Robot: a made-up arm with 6 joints.
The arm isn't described. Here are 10 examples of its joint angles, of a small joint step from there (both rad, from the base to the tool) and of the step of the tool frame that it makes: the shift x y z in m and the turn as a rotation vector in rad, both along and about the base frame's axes.
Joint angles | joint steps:
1: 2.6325 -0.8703 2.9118 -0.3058 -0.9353 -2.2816 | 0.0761 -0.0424 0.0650 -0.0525 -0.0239 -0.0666
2: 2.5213 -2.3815 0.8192 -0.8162 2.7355 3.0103 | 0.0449 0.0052 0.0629 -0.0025 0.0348 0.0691
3: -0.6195 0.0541 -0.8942 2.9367 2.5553 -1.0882 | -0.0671 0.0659 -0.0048 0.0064 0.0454 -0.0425
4: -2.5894 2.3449 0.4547 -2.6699 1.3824 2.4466 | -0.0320 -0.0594 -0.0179 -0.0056 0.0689 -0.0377
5: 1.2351 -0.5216 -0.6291 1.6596 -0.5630 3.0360 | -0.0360 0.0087 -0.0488 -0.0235 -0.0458 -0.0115
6: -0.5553 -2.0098 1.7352 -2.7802 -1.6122 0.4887 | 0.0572 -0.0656 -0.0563 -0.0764 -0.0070 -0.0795
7: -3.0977 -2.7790 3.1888 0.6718 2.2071 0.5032 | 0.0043 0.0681 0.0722 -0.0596 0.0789 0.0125
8: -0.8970 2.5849 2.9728 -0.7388 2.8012 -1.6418 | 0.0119 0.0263 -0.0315 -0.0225 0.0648 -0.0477
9: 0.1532 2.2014 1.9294 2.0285 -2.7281 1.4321 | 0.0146 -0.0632 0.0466 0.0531 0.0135 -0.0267
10: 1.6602 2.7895 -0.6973 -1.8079 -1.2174 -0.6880 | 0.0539 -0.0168 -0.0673 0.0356 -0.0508 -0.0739
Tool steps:
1: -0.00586 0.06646 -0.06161 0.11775 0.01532 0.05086
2: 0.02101 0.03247 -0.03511 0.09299 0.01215 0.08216
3: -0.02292 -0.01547 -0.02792 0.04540 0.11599 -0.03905
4: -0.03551 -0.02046 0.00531 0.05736 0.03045 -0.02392
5: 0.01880 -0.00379 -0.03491 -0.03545 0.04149 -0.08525
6: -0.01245 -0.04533 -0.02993 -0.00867 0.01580 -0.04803
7: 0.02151 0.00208 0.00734 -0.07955 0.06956 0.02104
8: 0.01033 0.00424 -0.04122 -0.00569 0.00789 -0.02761
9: 0.01435 0.02000 0.08471 -0.05303 -0.12316 0.04791
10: 0.02407 0.02303 0.03066 -0.10553 -0.02490 -0.01082
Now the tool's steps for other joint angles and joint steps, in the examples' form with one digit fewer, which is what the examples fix.
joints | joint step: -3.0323 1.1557 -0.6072 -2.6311 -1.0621 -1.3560 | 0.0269 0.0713 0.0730 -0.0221 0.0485 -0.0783
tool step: -0.0088 -0.0061 -0.0229 -0.0144 -0.0755 -0.0407
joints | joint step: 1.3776 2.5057 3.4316 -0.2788 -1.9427 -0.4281 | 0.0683 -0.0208 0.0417 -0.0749 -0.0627 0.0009
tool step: -0.0440 -0.0077 0.0246 0.0073 0.0259 0.1415
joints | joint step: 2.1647 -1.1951 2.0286 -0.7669 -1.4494 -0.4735 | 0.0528 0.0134 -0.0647 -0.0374 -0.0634 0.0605
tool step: 0.0341 0.0338 0.0558 -0.0489 -0.0695 -0.0360
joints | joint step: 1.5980 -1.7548 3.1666 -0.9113 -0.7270 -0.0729 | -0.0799 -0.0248 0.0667 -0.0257 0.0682 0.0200
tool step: -0.0204 0.0535 -0.0003 0.1423 -0.0445 -0.1015
